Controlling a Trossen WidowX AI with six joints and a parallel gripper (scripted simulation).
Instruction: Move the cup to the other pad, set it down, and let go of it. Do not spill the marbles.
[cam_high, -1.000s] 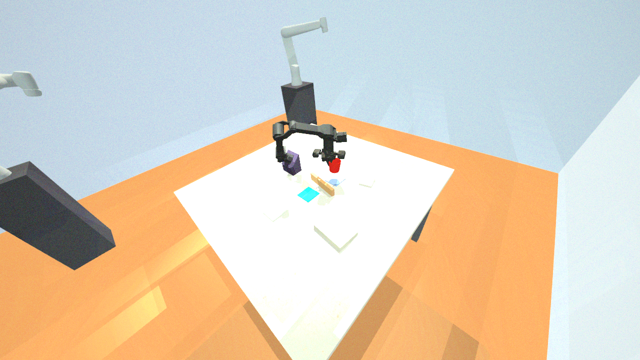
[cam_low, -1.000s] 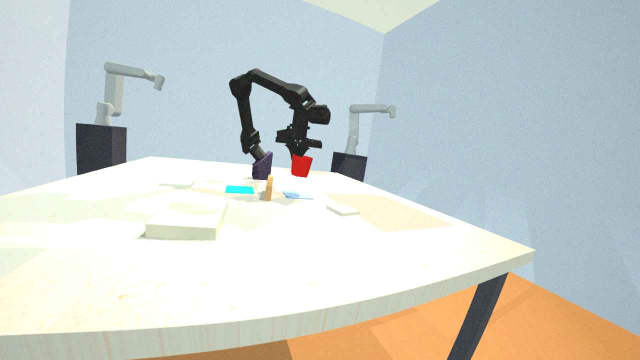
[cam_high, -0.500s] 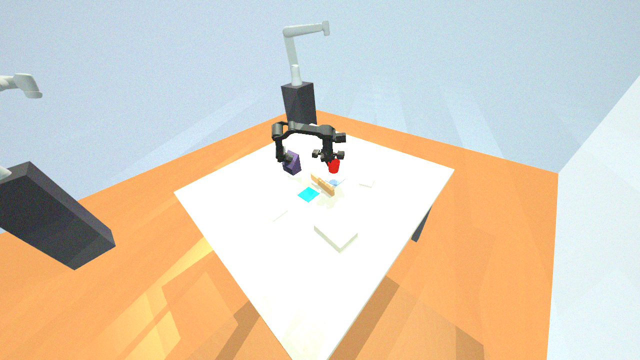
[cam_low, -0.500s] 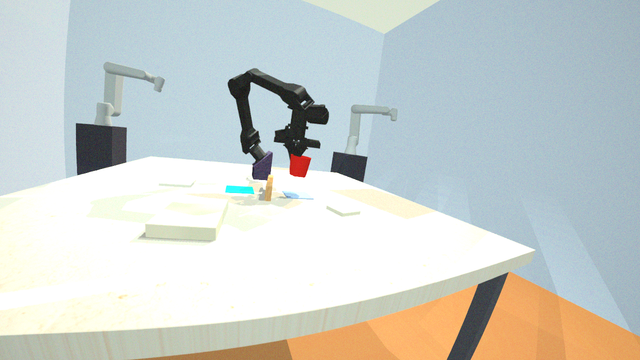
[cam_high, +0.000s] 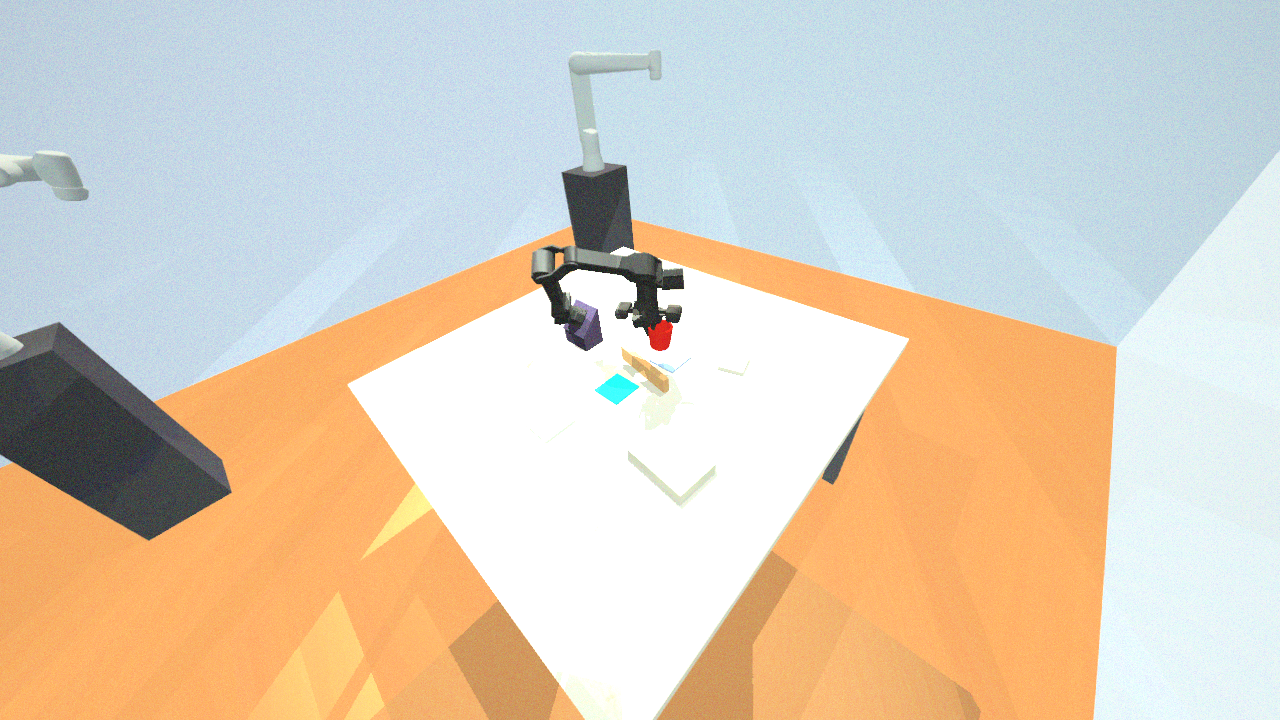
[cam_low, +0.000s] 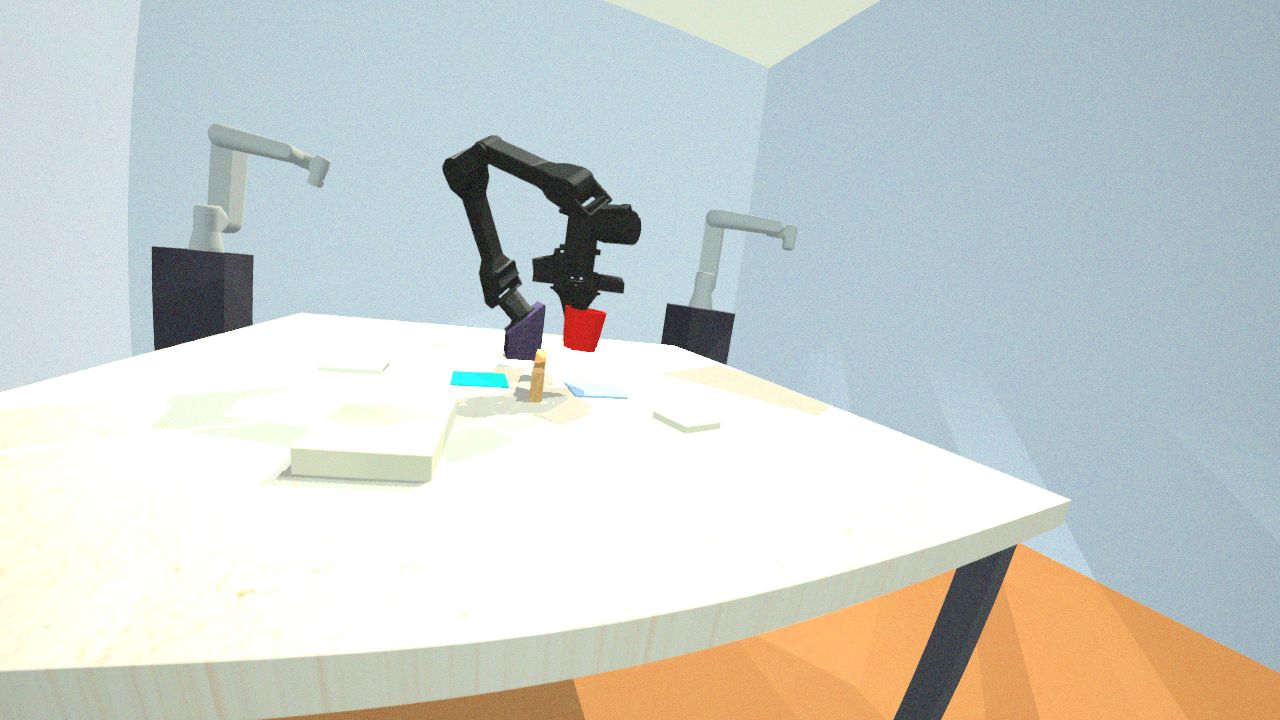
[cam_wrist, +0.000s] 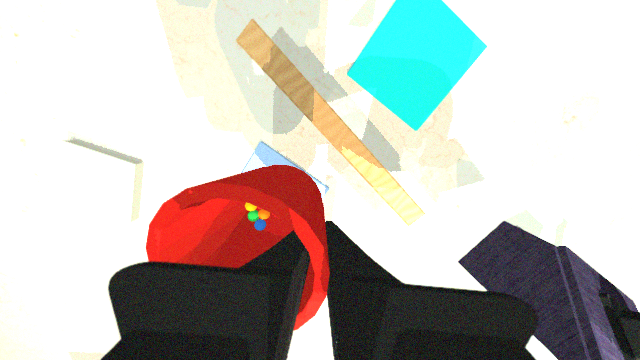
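The cyan pad is 1 cm behind my gripper tip, 15 cm to the right of it and 12 cm below it. Also, from my gripper tip: red cup: 3 cm ahead, 1 cm to the left; pale blue pad: 3 cm ahead, 5 cm to the left, 12 cm below; wooden bar: 1 cm ahead, 5 cm to the right, 9 cm below.
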